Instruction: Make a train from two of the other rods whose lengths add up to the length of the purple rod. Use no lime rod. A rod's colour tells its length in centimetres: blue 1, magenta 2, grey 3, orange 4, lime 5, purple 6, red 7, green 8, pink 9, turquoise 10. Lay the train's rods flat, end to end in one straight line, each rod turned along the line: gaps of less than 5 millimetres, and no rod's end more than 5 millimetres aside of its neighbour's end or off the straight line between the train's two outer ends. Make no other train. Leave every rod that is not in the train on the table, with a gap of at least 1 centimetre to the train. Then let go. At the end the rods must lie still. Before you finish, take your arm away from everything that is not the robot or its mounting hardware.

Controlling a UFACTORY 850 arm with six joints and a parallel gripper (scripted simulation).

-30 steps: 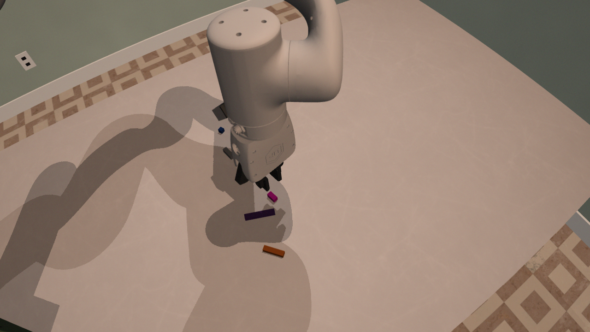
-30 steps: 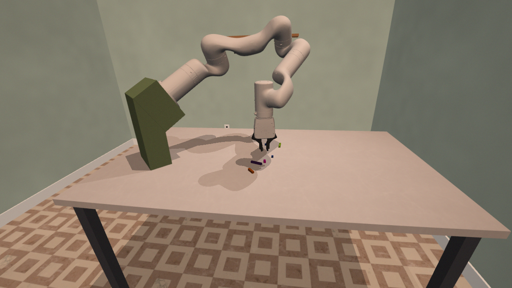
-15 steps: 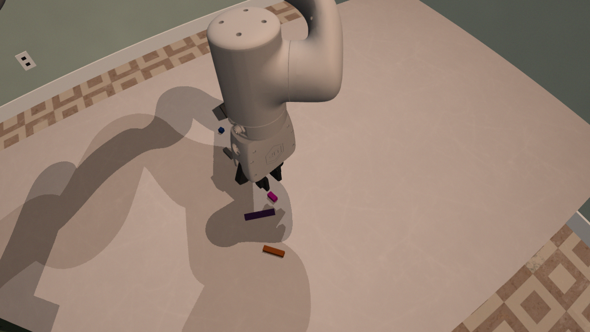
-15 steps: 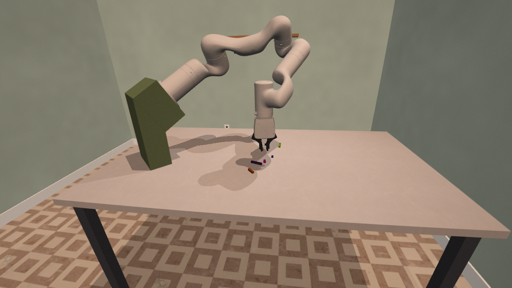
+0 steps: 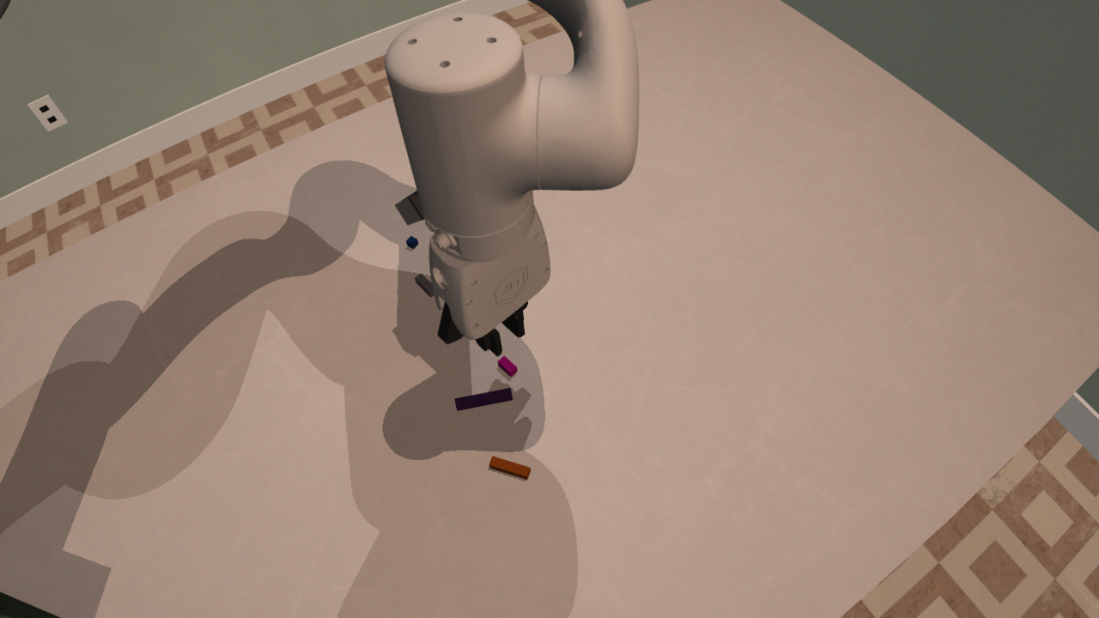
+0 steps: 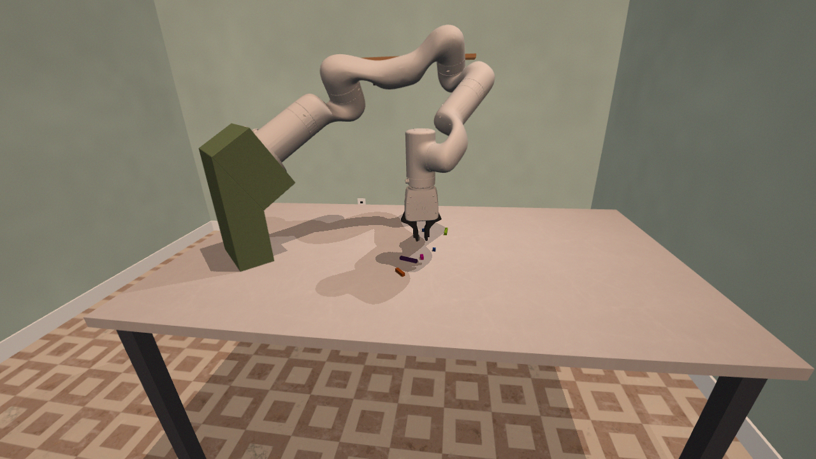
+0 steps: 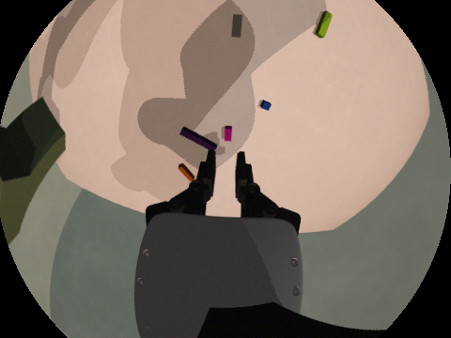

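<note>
My hand is 80 mm above the magenta rod. From my hand the other things lie so: grey rod (130 mm to the left, 80 mm below, 70 mm behind); then purple rod (80 mm below, 30 mm to the right, 30 mm behind); then orange rod (110 mm to the right, 80 mm below, 20 mm behind).
</note>
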